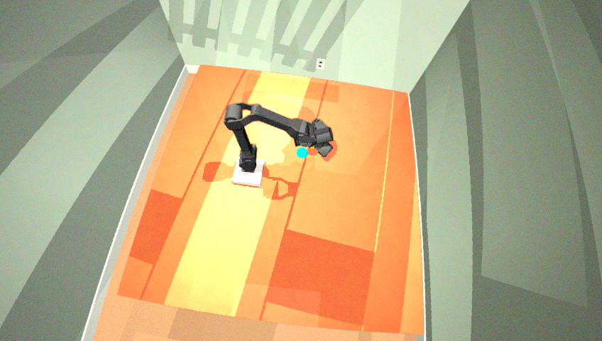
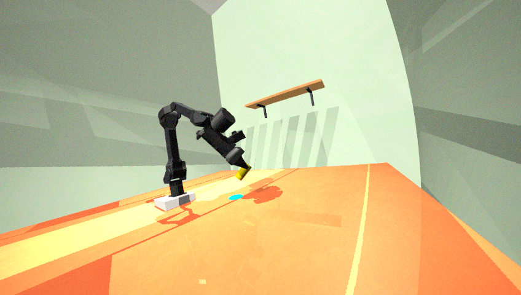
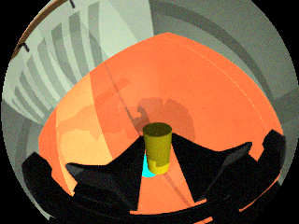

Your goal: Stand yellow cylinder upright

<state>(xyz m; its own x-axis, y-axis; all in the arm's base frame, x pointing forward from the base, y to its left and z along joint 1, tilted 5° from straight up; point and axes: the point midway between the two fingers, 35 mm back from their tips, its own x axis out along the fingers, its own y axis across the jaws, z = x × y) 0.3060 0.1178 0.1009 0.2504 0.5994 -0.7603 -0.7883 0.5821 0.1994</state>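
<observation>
My gripper tip is now 12 cm above the cyan circle, 6 cm past it and 2 cm to the left of it. From my gripper tip the other things lie so: yellow tall cylinder (1 cm to the right, 1 cm below, 1 cm behind).
</observation>
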